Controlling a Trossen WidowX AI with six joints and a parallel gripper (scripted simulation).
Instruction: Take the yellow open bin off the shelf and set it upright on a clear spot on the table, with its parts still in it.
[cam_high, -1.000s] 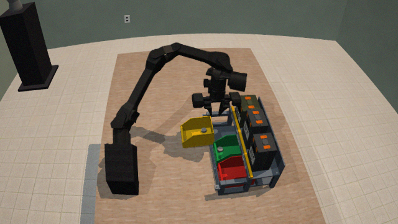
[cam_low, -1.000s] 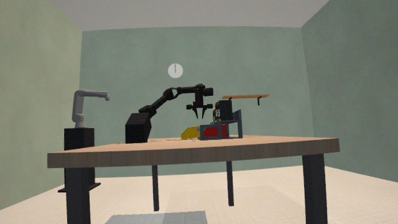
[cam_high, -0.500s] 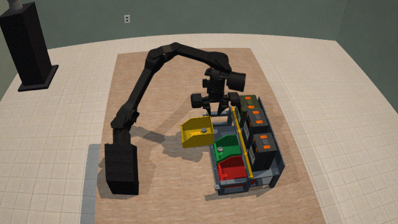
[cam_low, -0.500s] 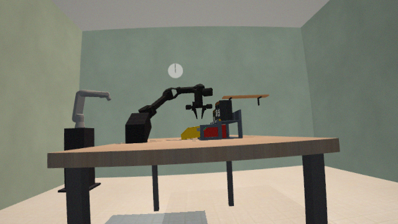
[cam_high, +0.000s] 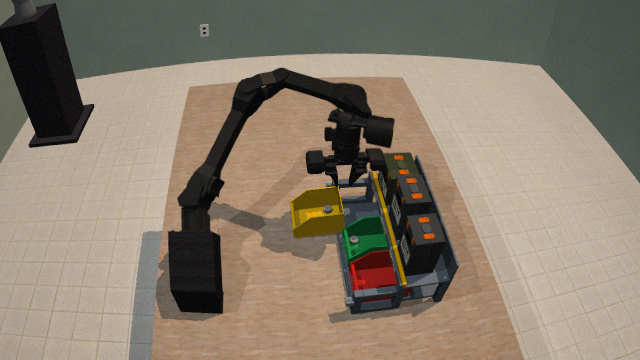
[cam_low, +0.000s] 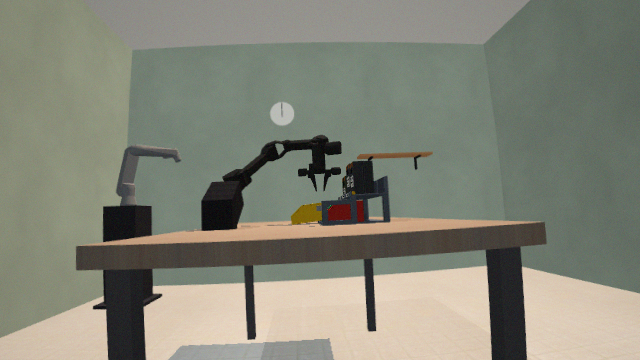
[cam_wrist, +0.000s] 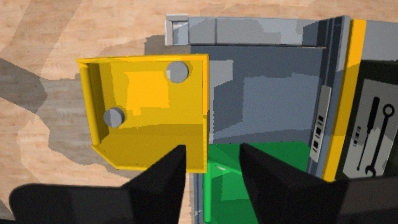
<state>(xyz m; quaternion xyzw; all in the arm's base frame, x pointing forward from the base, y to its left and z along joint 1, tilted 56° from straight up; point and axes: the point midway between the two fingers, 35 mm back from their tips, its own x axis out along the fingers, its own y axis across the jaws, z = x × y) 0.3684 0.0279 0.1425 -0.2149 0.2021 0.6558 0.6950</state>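
My hand is 130 mm above the yellow bin and 60 mm past it. Also, from my hand: red bin 220 mm to the right, 130 mm below, 70 mm ahead; yellow rail 110 mm to the right, 100 mm ahead, 70 mm below; green bin 130 mm below, 110 mm to the right, 70 mm ahead.
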